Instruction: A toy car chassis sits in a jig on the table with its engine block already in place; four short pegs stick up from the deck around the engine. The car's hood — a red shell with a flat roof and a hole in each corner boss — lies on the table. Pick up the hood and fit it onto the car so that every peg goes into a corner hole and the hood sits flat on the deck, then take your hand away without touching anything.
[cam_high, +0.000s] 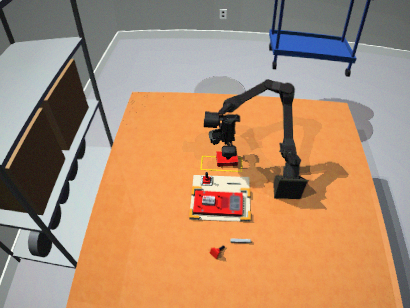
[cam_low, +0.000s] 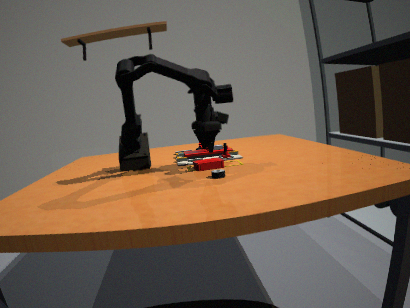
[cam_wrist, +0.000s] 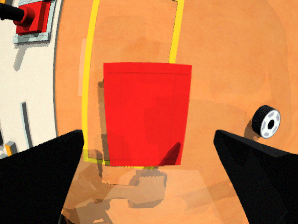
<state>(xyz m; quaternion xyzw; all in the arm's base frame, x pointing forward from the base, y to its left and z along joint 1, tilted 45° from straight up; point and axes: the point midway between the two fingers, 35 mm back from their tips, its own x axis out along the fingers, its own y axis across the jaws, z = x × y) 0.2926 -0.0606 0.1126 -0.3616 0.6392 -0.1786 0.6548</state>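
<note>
The red hood lies 4 cm below my gripper tip. The rest, counted from my gripper tip: jig 23 cm to the left, 5 cm below; then grey engine block 4 cm ahead, 26 cm to the left, 3 cm below; then small round wheel 2 cm ahead, 15 cm to the right, 5 cm below.
</note>
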